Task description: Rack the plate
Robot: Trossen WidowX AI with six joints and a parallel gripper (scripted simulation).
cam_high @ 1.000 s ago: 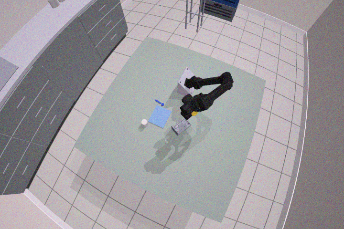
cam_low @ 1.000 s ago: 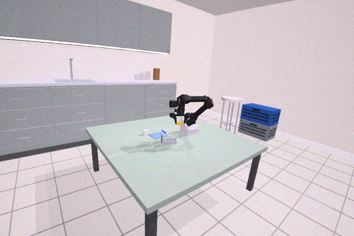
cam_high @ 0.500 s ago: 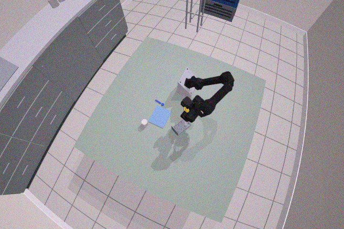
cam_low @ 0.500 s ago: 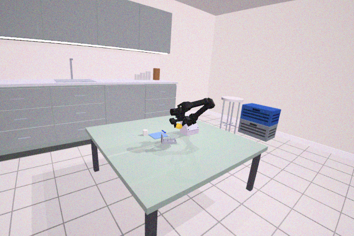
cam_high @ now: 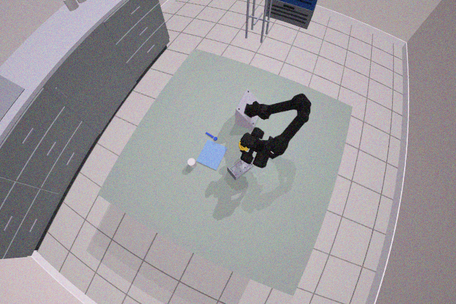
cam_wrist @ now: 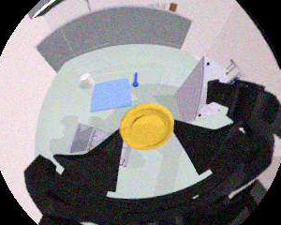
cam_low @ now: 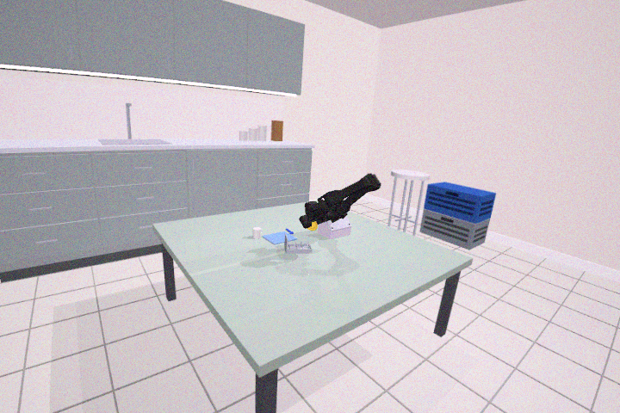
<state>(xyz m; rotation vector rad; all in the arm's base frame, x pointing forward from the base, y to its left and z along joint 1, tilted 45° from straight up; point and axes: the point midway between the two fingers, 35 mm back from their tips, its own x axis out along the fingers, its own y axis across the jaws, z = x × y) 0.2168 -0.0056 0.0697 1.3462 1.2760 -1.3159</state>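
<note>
Right now my gripper tip is 100 mm short of the grey dish rack, 20 mm to the right of it and 80 mm above it. Round my gripper tip: blue spoon 40 mm behind, 200 mm to the right, 100 mm below; blue mat 70 mm ahead, 170 mm to the right, 100 mm below; yellow plate 10 mm above.
</note>
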